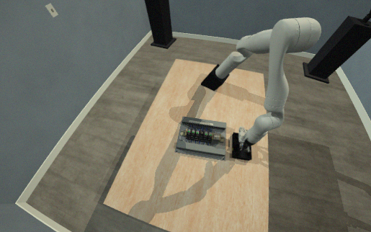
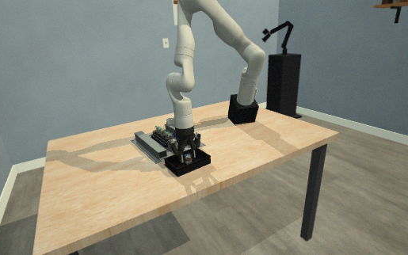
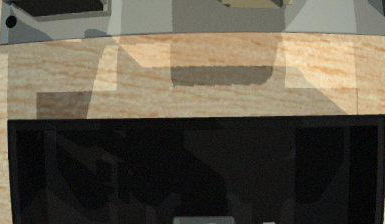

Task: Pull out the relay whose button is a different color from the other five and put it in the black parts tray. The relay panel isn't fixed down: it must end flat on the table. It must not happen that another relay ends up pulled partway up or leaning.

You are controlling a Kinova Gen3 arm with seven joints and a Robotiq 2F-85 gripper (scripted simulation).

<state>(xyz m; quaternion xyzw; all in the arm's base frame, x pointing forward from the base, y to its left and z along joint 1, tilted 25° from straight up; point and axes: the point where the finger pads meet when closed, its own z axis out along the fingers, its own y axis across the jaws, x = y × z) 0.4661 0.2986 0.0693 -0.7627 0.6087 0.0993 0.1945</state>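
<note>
My gripper is now 2 cm above the black parts tray. Round my hand: grey relay panel 3 cm ahead, 26 cm to the right, 1 cm below.
</note>
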